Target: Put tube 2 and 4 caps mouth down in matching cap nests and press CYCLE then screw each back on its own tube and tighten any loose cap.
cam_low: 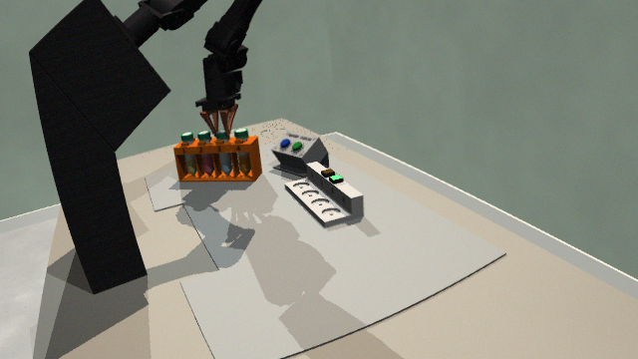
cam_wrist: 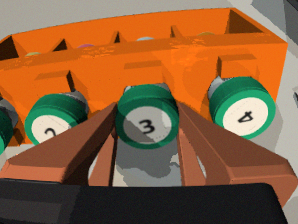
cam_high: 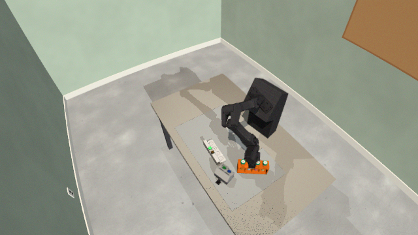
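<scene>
Now: the green ready key 180 mm ahead of my hand, 50 mm below it and 40 mm to the right of it. The rest, counted from my hand: blue cycle key: 150 mm ahead, 50 mm below; then cap 1: 100 mm behind, 40 mm to the left.
</scene>
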